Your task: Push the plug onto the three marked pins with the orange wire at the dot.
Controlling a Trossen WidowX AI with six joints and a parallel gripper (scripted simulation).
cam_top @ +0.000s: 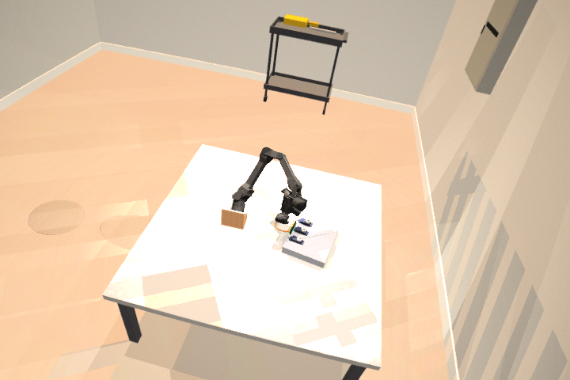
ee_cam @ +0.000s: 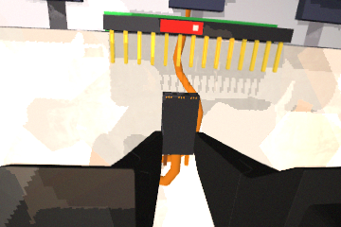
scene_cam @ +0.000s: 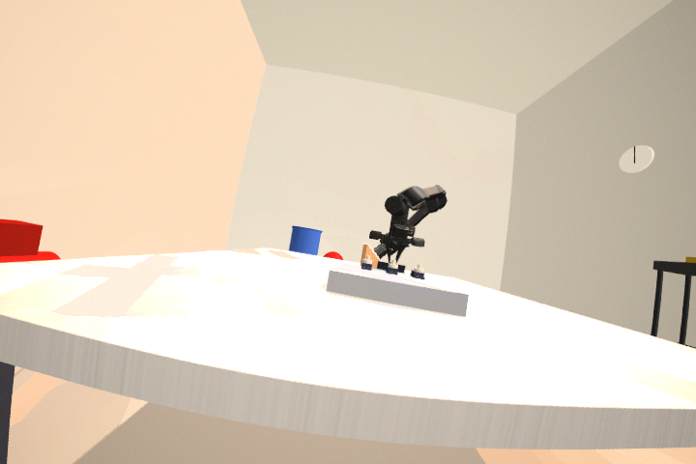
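Now: the red band 6 cm ahead of my gripper tip. Also, from my gripper tip: servo (11 cm ahead, 1 cm to the right, 2 cm below); printed holder (22 cm ahead, 1 cm to the right, 5 cm below).
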